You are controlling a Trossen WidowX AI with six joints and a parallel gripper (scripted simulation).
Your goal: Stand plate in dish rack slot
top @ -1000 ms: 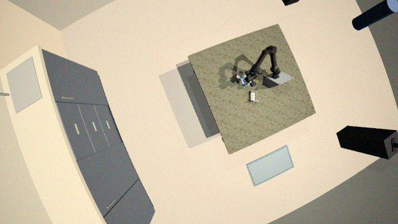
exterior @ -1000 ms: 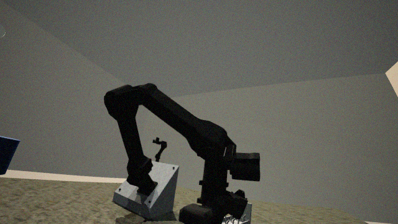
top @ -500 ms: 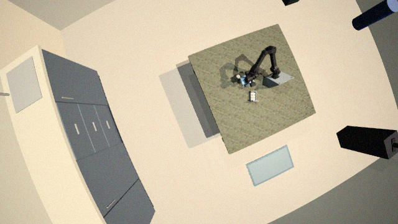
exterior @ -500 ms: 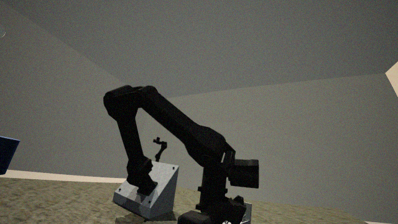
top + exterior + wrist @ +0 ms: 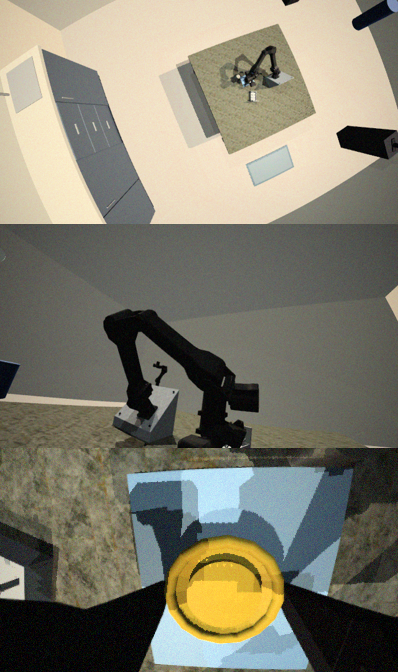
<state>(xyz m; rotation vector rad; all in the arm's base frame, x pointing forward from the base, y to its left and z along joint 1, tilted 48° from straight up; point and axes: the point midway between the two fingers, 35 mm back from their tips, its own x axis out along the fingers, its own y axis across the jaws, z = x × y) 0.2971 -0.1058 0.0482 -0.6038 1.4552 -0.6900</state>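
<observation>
The blue mat lies 1 cm to the right of my gripper tip. The rest, counted from my gripper tip: dish rack (2 cm ahead, 20 cm to the left, 2 cm above); then pale object (10 cm ahead, 8 cm to the right, 2 cm above); then yellow plate (1 cm above).
</observation>
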